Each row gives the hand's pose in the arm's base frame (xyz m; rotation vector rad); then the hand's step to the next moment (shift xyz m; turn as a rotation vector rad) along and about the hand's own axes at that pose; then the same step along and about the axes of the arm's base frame.
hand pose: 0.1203 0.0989 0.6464 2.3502 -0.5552 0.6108
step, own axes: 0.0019 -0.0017 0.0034 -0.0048 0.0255 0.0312
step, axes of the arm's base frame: 0.0034 -0.0015 -0.0021 -0.0085 -0.0378 -0.0120
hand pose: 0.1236 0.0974 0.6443 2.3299 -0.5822 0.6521
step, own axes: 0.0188 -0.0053 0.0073 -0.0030 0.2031 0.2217
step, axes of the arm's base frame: 0.0197 -0.0057 0.0036 -0.0484 -0.2912 -0.0573
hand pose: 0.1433 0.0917 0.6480 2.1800 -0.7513 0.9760
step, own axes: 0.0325 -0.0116 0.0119 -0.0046 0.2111 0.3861
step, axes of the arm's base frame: 0.0316 -0.0090 0.0158 0.0163 -0.4158 -0.1432
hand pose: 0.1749 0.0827 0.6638 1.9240 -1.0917 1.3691
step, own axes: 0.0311 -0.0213 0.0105 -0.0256 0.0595 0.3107
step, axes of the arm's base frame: 0.0283 -0.0065 0.0262 0.1031 -0.2693 -0.1324
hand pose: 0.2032 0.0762 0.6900 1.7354 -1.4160 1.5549
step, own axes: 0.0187 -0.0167 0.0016 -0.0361 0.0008 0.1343
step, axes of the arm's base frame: 0.0126 -0.0022 0.0216 0.0696 -0.0964 -0.0722
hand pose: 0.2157 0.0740 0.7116 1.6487 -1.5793 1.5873
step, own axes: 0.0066 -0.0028 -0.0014 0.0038 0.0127 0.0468
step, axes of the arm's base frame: 0.0001 -0.0009 0.0072 0.0095 -0.0448 -0.0163
